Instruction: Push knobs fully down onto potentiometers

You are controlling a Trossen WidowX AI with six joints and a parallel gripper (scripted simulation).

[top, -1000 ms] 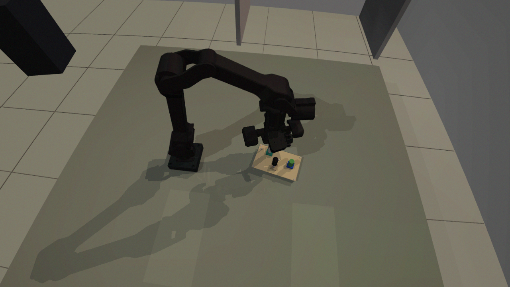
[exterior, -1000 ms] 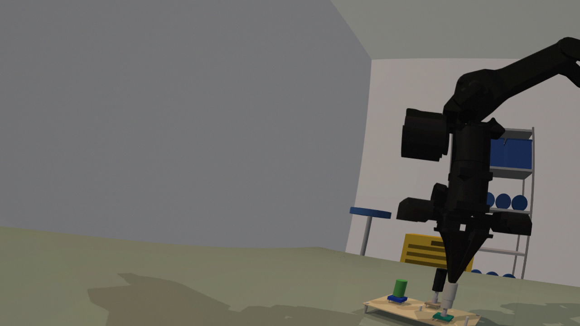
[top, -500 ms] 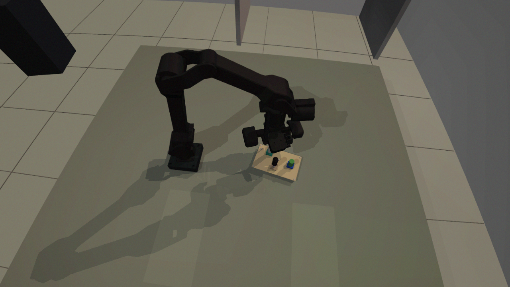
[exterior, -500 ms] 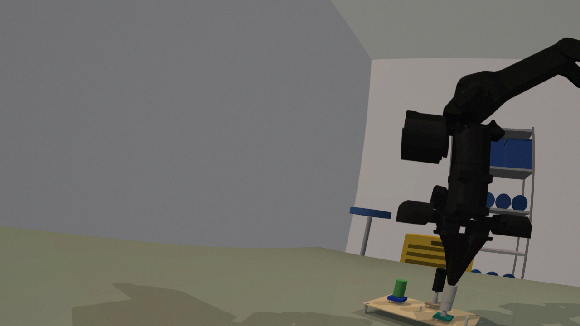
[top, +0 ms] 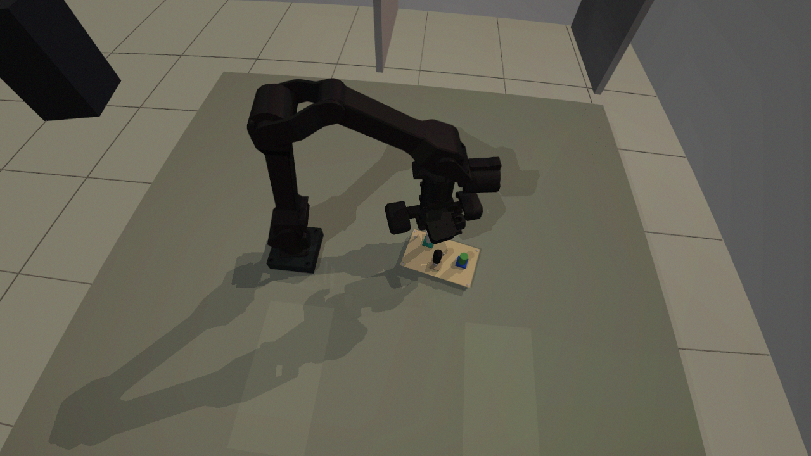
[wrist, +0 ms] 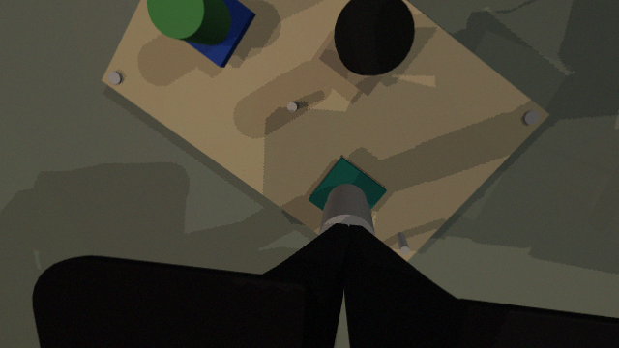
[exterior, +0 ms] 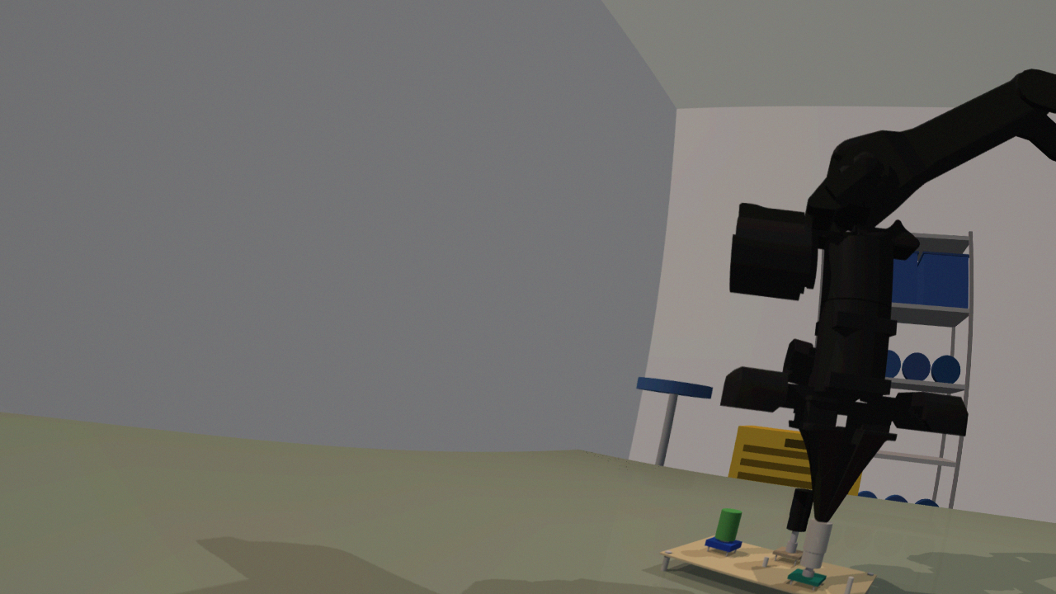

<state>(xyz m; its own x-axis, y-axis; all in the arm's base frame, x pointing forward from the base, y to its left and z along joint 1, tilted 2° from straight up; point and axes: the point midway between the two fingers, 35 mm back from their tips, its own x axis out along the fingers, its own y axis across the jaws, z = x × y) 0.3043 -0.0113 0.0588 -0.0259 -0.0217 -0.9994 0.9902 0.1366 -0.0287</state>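
My gripper tip is 2 cm above the white knob. From my gripper tip the other things lie so: black knob: 1 cm ahead, 6 cm to the right, 1 cm below.
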